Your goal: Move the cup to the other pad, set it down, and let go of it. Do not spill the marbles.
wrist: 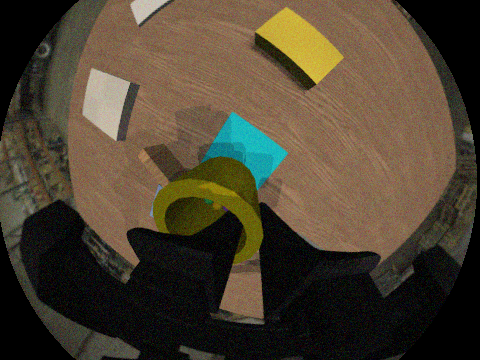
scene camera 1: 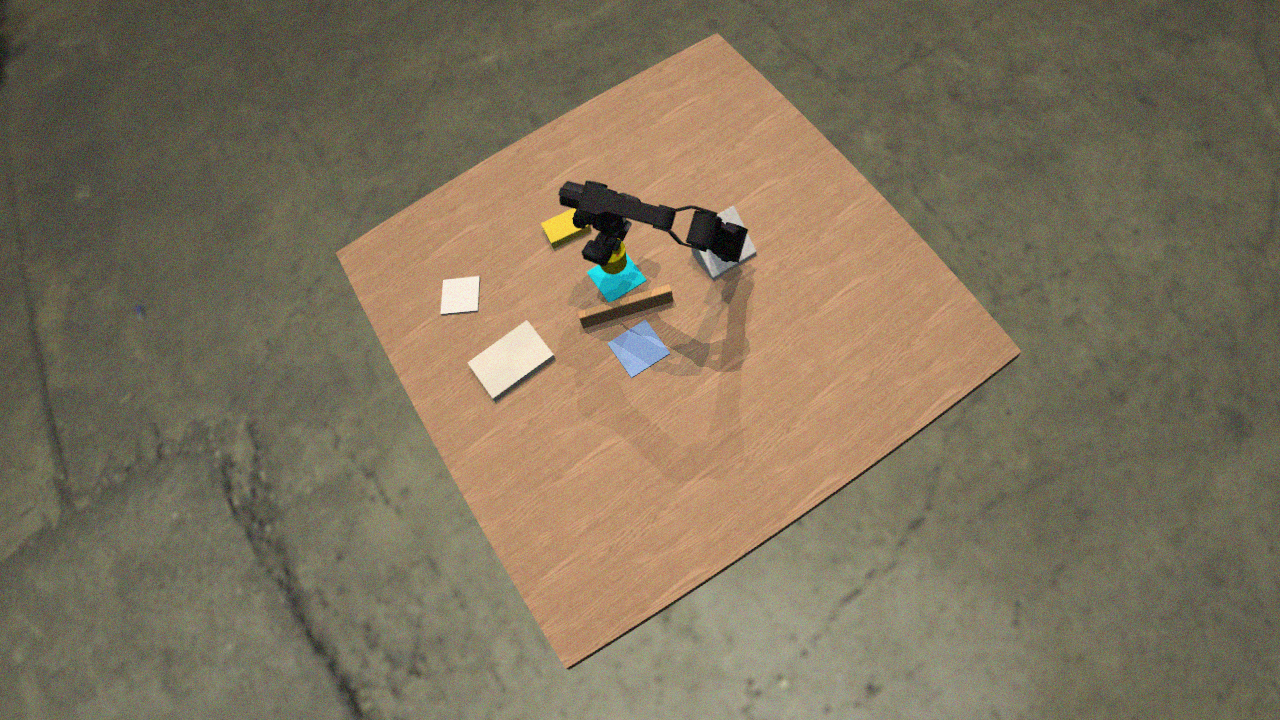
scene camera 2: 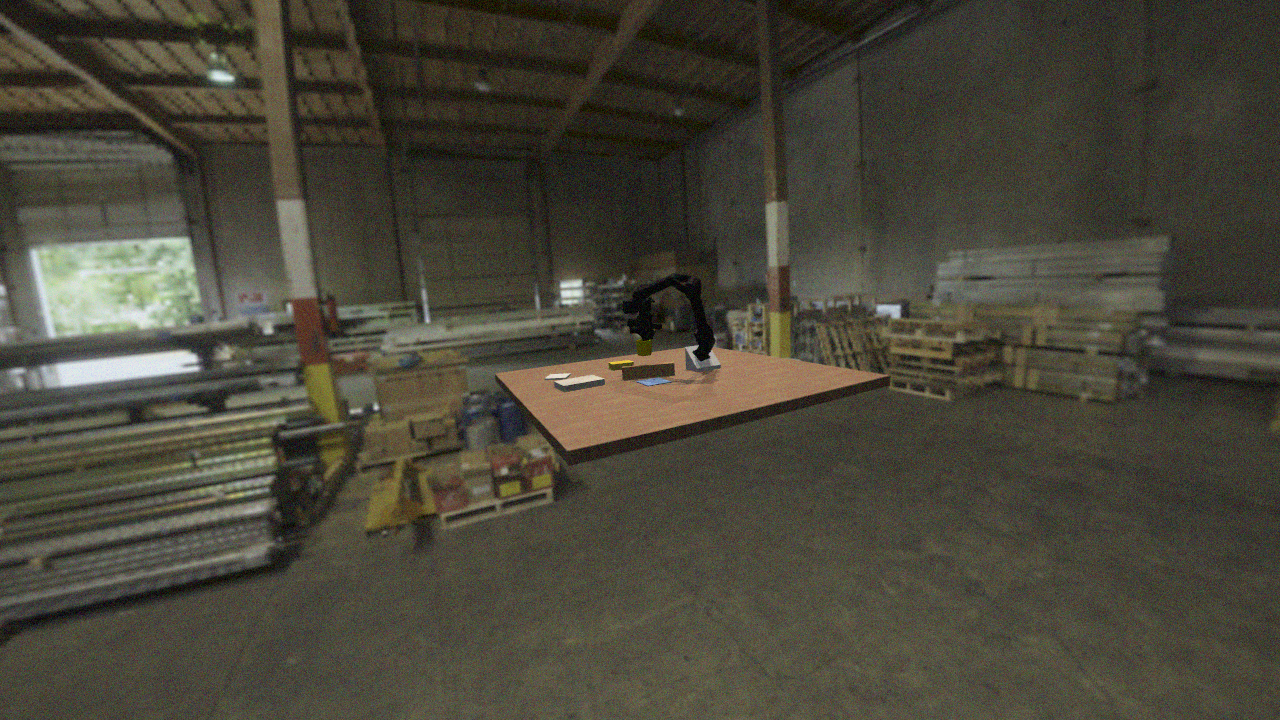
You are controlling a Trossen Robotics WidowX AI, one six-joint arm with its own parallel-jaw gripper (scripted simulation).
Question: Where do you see a cyan pad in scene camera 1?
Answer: At 612,286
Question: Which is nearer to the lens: the cream slab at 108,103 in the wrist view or the yellow block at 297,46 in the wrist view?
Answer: The yellow block.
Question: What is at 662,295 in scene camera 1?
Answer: A wooden bar.
